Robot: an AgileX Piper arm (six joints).
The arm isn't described. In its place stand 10 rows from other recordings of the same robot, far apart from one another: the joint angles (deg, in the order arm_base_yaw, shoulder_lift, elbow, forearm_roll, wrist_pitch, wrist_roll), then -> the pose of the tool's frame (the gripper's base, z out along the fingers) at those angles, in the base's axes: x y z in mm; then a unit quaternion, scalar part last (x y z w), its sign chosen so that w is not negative.
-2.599 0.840 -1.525 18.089 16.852 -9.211 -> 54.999, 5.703, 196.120, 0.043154, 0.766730, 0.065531, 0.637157
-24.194 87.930 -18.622 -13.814 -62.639 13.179 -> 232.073, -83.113, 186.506, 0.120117, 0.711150, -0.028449, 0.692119
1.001 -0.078 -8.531 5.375 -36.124 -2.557 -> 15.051, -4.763, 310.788, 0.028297, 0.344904, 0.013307, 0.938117
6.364 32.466 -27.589 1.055 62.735 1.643 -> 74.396, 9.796, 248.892, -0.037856, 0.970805, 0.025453, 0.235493
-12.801 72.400 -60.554 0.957 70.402 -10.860 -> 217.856, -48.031, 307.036, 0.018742, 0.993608, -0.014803, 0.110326
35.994 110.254 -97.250 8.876 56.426 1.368 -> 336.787, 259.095, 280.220, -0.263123, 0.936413, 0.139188, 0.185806
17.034 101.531 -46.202 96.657 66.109 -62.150 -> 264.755, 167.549, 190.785, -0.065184, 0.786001, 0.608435, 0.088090
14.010 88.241 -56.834 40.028 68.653 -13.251 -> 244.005, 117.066, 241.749, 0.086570, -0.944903, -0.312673, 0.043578
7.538 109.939 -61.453 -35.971 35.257 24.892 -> 355.293, 15.892, 136.699, -0.087975, 0.970937, -0.168022, 0.145981
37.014 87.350 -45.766 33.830 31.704 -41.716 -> 206.308, 188.887, 197.033, -0.430273, 0.862371, 0.189226, 0.188084
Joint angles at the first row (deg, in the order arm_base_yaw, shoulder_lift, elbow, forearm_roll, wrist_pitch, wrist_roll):
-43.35, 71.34, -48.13, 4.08, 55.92, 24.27
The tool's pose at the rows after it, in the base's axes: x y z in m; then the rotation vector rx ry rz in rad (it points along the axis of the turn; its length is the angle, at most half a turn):
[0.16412 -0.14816 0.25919 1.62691 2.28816 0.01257]
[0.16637 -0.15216 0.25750 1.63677 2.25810 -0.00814]
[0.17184 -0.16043 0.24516 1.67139 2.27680 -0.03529]
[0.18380 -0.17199 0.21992 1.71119 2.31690 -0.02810]
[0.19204 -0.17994 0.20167 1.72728 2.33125 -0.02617]
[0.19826 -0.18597 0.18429 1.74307 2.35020 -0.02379]
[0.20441 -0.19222 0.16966 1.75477 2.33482 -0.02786]
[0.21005 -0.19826 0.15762 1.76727 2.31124 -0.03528]
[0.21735 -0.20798 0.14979 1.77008 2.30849 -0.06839]
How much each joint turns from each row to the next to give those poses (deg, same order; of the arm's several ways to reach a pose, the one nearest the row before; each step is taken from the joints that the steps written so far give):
0.01, 0.08, 0.00, -0.21, -3.05, 1.39
-0.01, 0.67, 0.00, -1.00, -1.89, 1.45
0.00, 3.32, -0.07, -1.81, -1.38, 1.55
0.00, 6.26, 0.00, -0.12, -3.05, 0.33
0.00, 4.33, 0.00, -0.06, -3.13, 0.17
0.00, 3.91, 0.00, -0.07, -2.50, 0.06
0.00, 3.31, -0.01, -0.27, -3.61, 0.89
0.00, 2.87, -0.28, -0.54, -3.27, 1.35
0.00, 3.08, -1.98, -2.40, -1.21, 2.01

